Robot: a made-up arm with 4 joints. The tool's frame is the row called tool. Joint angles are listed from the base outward. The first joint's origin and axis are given. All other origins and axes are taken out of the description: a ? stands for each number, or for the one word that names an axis. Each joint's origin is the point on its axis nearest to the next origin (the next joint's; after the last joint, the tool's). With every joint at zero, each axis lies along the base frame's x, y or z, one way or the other. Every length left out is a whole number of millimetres.
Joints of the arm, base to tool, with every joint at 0 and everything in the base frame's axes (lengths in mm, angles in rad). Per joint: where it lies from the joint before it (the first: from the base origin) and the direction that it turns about. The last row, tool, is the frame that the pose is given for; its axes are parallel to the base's.
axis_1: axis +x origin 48 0 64
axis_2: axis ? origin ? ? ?
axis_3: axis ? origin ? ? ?
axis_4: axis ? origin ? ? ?
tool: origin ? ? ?
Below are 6 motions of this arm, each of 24 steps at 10 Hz.
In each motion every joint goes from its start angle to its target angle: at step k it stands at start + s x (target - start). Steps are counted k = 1, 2, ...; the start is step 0. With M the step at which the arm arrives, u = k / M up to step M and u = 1 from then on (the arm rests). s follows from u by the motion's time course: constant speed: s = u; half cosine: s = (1 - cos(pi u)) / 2; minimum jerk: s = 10 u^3 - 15 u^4 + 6 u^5.
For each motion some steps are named. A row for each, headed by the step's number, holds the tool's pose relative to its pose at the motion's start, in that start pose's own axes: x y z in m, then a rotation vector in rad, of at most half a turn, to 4 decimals.
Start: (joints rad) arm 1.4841 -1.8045 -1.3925 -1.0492
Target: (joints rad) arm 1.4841 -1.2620 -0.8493 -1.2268
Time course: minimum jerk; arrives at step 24
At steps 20, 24:
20: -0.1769 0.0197 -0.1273 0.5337 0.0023 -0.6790
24: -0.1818 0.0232 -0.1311 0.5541 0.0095 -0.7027

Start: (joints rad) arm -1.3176 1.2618 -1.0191 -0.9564
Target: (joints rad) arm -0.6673 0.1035 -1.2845 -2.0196
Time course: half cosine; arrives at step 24
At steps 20, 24:
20: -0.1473 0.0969 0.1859 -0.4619 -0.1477 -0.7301
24: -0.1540 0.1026 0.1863 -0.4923 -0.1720 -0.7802

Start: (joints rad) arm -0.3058 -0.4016 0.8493 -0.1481
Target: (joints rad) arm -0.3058 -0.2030 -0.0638 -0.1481
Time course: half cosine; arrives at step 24
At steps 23, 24:
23: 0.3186 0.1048 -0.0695 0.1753 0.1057 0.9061
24: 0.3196 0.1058 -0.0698 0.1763 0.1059 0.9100

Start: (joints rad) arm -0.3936 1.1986 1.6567 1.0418
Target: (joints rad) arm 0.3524 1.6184 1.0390 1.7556
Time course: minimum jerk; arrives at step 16
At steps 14, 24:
14: 0.4738 -0.0421 -0.2357 1.2239 -0.0492 1.1551
24: 0.4785 -0.0373 -0.2385 1.2456 -0.0634 1.1684

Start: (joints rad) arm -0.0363 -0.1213 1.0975 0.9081
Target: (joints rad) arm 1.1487 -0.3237 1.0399 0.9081
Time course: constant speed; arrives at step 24
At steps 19, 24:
19: 0.0652 -0.2579 -0.4902 0.7672 0.1290 0.0433
24: 0.0677 -0.2486 -0.6448 0.9701 0.1571 0.0529

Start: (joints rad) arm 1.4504 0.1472 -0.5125 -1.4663
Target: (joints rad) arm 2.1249 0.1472 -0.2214 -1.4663
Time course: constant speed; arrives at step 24
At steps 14, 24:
14: 0.1186 -0.1104 -0.0726 0.1999 0.3395 -0.1676
24: 0.1876 -0.1742 -0.1525 0.3074 0.6030 -0.2799

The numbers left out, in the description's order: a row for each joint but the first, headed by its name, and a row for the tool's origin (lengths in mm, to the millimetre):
axis_2: axis +x, xyz 0 -52 363
axis_3: axis -z, xyz 0 22 145
axis_4: axis +z, xyz 56 -121 0
tool: xyz -104 -254 0

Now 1 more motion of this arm.
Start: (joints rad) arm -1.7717 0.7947 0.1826 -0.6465
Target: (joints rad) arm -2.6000 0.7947 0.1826 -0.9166
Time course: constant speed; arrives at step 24
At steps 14, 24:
14: -0.1828 0.1516 -0.0788 -0.2977 -0.3812 -0.1545
24: -0.2789 0.2339 -0.2097 -0.4736 -0.6825 -0.2544

